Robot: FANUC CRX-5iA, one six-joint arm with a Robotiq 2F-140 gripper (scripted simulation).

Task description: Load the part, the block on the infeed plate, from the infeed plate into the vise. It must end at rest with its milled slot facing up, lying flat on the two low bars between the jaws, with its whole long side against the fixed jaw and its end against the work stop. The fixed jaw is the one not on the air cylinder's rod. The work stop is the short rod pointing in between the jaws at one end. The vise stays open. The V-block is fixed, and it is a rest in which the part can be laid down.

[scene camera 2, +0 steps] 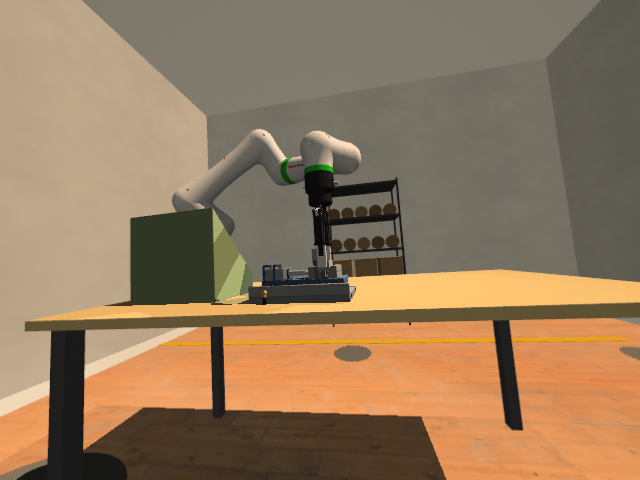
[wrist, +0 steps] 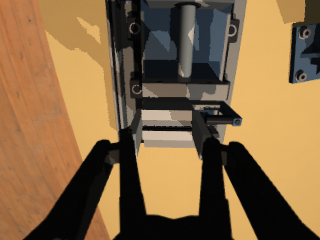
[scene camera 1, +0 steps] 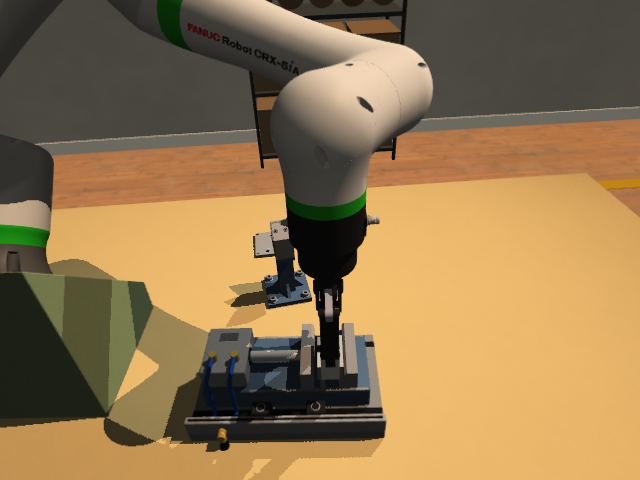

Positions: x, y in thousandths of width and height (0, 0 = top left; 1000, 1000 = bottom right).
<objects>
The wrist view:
my gripper: 523, 498
part: 505, 502
moving jaw: 533, 373
</objects>
